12 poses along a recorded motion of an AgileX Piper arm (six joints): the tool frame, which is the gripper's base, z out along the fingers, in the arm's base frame.
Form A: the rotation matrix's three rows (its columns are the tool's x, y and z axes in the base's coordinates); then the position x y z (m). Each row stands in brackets.
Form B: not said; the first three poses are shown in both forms.
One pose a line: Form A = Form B
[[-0.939, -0.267, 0.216], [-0.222, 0.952, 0.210], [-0.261, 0.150, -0.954]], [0.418, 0.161, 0.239] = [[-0.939, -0.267, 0.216], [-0.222, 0.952, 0.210], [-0.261, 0.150, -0.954]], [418, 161, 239]
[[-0.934, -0.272, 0.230], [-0.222, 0.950, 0.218], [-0.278, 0.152, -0.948]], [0.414, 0.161, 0.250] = [[-0.934, -0.272, 0.230], [-0.222, 0.950, 0.218], [-0.278, 0.152, -0.948]], [414, 161, 250]
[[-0.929, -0.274, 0.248], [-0.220, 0.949, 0.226], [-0.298, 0.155, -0.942]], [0.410, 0.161, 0.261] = [[-0.929, -0.274, 0.248], [-0.220, 0.949, 0.226], [-0.298, 0.155, -0.942]], [410, 161, 261]
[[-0.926, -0.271, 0.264], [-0.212, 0.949, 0.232], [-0.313, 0.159, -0.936]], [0.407, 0.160, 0.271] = [[-0.926, -0.271, 0.264], [-0.212, 0.949, 0.232], [-0.313, 0.159, -0.936]], [407, 160, 271]
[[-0.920, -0.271, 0.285], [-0.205, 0.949, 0.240], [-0.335, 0.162, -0.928]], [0.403, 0.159, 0.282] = [[-0.920, -0.271, 0.285], [-0.205, 0.949, 0.240], [-0.335, 0.162, -0.928]], [403, 159, 282]
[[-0.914, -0.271, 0.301], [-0.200, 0.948, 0.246], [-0.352, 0.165, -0.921]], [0.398, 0.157, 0.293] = [[-0.914, -0.271, 0.301], [-0.200, 0.948, 0.246], [-0.352, 0.165, -0.921]], [398, 157, 293]
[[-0.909, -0.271, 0.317], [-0.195, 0.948, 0.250], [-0.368, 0.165, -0.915]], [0.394, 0.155, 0.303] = [[-0.909, -0.271, 0.317], [-0.195, 0.948, 0.250], [-0.368, 0.165, -0.915]], [394, 155, 303]
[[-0.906, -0.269, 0.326], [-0.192, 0.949, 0.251], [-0.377, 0.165, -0.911]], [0.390, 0.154, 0.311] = [[-0.906, -0.269, 0.326], [-0.192, 0.949, 0.251], [-0.377, 0.165, -0.911]], [390, 154, 311]
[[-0.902, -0.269, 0.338], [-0.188, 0.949, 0.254], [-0.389, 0.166, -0.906]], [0.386, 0.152, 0.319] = [[-0.902, -0.269, 0.338], [-0.188, 0.949, 0.254], [-0.389, 0.166, -0.906]], [386, 152, 319]
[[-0.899, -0.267, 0.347], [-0.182, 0.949, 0.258], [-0.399, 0.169, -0.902]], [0.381, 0.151, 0.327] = [[-0.899, -0.267, 0.347], [-0.182, 0.949, 0.258], [-0.399, 0.169, -0.902]], [381, 151, 327]
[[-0.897, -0.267, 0.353], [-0.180, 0.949, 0.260], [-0.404, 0.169, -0.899]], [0.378, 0.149, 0.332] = [[-0.897, -0.267, 0.353], [-0.180, 0.949, 0.260], [-0.404, 0.169, -0.899]], [378, 149, 332]
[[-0.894, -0.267, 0.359], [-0.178, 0.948, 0.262], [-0.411, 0.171, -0.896]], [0.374, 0.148, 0.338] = [[-0.894, -0.267, 0.359], [-0.178, 0.948, 0.262], [-0.411, 0.171, -0.896]], [374, 148, 338]
